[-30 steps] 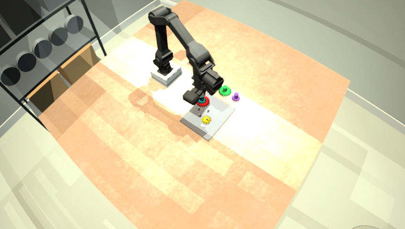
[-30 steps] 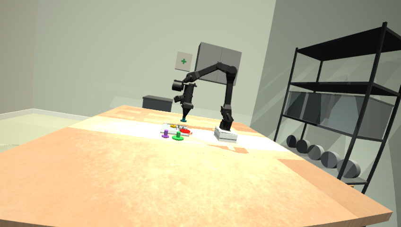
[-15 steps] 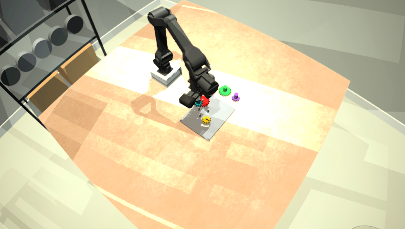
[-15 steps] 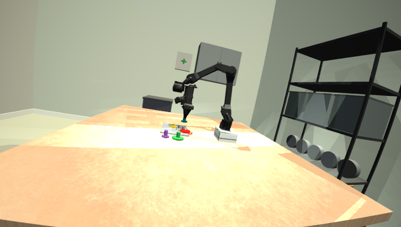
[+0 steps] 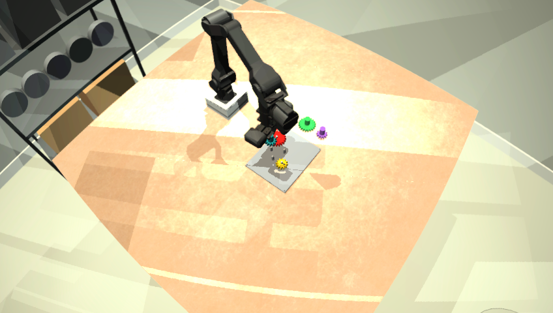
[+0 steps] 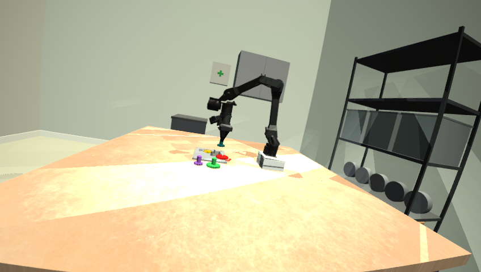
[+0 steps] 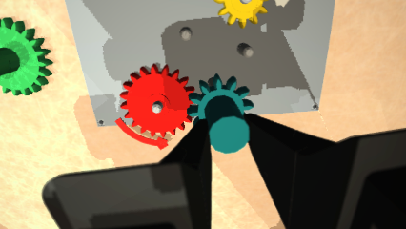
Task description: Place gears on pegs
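My gripper tip is now 10 mm above the teal gear. Also, from my gripper tip: red gear (70 mm below, 50 mm to the left, 10 mm behind); yellow gear (70 mm below, 60 mm ahead, 30 mm to the right); grey board (80 mm below, 50 mm ahead).
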